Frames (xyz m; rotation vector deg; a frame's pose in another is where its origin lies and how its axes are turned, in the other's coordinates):
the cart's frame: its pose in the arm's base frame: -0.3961 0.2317 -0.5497 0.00 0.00 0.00
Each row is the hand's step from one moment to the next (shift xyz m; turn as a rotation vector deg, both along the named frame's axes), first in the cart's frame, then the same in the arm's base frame.
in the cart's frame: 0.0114 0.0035 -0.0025 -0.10 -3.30 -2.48
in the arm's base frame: 0.0114 0.0035 -0.0025 -0.10 -3.30 -2.48
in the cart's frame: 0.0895 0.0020 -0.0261 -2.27 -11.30 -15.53
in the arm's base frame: 0.0895 0.0020 -0.0261 -2.27 -11.30 -15.53
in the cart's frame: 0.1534 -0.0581 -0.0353 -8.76 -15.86 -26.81
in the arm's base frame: 0.1534 -0.0581 -0.0353 -8.76 -15.86 -26.81
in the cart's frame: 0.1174 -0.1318 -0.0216 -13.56 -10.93 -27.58
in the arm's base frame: 0.1174 -0.1318 -0.0216 -13.56 -10.93 -27.58
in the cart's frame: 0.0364 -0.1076 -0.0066 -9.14 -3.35 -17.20
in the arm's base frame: 0.0364 -0.1076 -0.0066 -9.14 -3.35 -17.20
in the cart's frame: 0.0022 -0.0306 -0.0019 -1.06 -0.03 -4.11
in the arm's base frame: 0.0022 -0.0306 -0.0019 -1.06 -0.03 -4.11
